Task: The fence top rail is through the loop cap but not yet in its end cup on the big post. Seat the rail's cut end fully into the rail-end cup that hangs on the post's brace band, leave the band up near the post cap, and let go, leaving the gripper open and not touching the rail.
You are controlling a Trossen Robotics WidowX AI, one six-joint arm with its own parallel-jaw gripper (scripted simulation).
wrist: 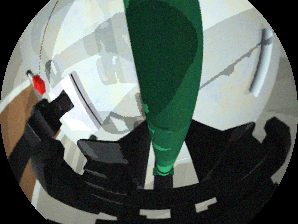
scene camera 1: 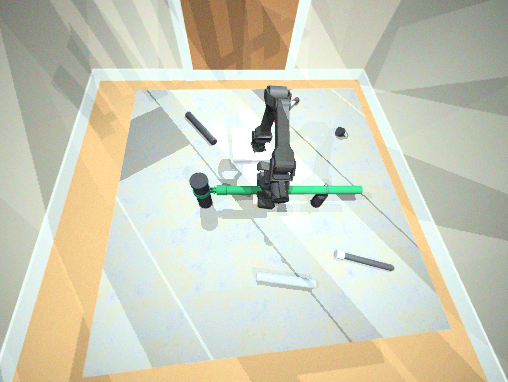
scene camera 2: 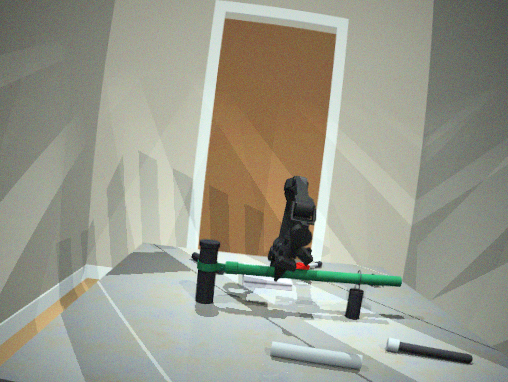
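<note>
My gripper point(scene camera 2: 275, 279), also point(wrist: 164, 119). Big dark post point(scene camera 2: 205, 286). Green top rail point(scene camera 2: 324, 276).
</note>
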